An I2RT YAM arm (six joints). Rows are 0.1 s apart.
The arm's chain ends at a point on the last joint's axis. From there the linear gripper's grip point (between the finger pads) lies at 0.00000 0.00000 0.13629 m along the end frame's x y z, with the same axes.
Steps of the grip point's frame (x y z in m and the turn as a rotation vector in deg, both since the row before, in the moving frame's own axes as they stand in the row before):
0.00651 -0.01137 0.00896 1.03 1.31 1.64
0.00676 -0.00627 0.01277 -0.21 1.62 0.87
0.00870 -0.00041 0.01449 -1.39 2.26 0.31
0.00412 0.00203 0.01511 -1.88 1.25 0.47
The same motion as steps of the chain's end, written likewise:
0.00336 -0.00897 0.00902 1.03 1.31 1.64
0.00291 -0.00680 0.01283 -0.21 1.62 0.87
0.00334 -0.00373 0.01464 -1.39 2.26 0.31
0.00117 -0.00245 0.01522 -1.88 1.25 0.47

